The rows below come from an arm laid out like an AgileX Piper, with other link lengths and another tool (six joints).
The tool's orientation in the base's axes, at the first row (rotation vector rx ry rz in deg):
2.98 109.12 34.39
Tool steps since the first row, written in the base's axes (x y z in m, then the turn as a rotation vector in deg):
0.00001 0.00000 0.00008 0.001 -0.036 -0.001
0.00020 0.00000 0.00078 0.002 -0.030 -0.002
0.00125 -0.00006 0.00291 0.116 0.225 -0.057
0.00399 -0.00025 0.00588 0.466 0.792 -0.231
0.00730 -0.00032 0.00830 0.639 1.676 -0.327
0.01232 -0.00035 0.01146 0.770 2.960 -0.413
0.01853 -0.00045 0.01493 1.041 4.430 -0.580
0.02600 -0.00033 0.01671 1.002 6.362 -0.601
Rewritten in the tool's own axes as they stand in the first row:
-0.00007 0.00003 -0.00001 -0.011 -0.032 -0.013
-0.00075 0.00029 -0.00005 -0.008 -0.027 -0.009
-0.00303 0.00090 0.00024 0.070 0.144 0.204
-0.00676 0.00135 0.00173 0.250 0.480 0.778
-0.01023 0.00154 0.00392 0.534 1.168 1.294
-0.01502 0.00167 0.00742 0.949 2.219 1.924
-0.02058 0.00159 0.01184 1.434 3.363 2.770
-0.02516 0.00068 0.01795 2.065 5.047 3.479

